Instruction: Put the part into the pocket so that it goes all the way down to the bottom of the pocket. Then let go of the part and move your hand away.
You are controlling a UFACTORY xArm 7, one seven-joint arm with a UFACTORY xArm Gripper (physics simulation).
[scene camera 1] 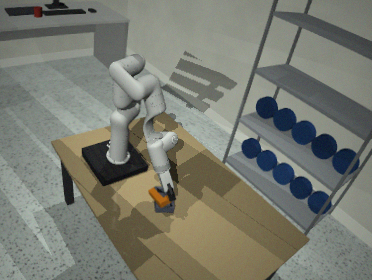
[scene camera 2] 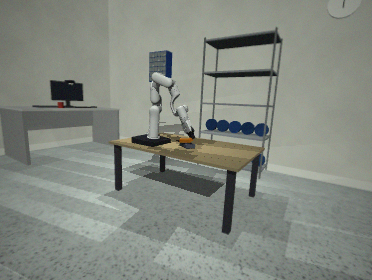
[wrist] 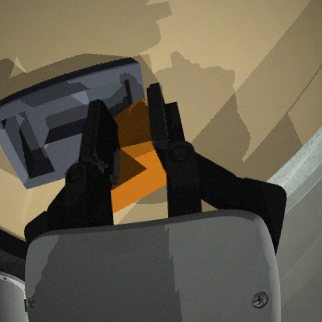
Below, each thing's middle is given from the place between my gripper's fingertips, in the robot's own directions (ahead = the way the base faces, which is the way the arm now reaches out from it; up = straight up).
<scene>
The orange L-shaped block [wrist: 140, 172] is 5 cm behind my hand, 3 cm to the right of it and 1 cm below it. Round my hand: pocket block [wrist: 49, 116]: 6 cm below, 6 cm behind, 1 cm to the left.
</scene>
